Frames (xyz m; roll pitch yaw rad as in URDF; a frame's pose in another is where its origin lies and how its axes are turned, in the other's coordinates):
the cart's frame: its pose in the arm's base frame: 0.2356 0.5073 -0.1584 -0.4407 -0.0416 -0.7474
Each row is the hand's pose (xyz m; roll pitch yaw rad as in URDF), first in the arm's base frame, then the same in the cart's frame.
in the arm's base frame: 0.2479 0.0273 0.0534 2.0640 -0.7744 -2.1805
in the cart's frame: 0.3438 -0.3952 0.0322 2.0865 -0.3323 -1.4359
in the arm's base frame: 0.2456 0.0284 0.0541 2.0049 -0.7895 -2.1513
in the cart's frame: 0.3414 -0.3962 0.0326 2.0408 -0.3480 -1.4144
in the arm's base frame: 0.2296 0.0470 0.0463 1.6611 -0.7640 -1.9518
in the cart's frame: 0.3167 -0.3908 0.0276 1.7860 -0.3340 -1.2619
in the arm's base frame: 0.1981 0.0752 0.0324 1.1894 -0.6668 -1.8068
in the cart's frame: 0.2739 -0.3863 0.0163 1.3723 -0.2549 -1.1333
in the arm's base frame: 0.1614 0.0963 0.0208 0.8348 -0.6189 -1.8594
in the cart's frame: 0.2322 -0.3907 0.0034 0.9938 -0.2005 -1.1676
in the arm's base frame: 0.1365 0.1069 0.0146 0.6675 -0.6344 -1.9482
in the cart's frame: 0.2065 -0.3967 -0.0052 0.7896 -0.2058 -1.2425
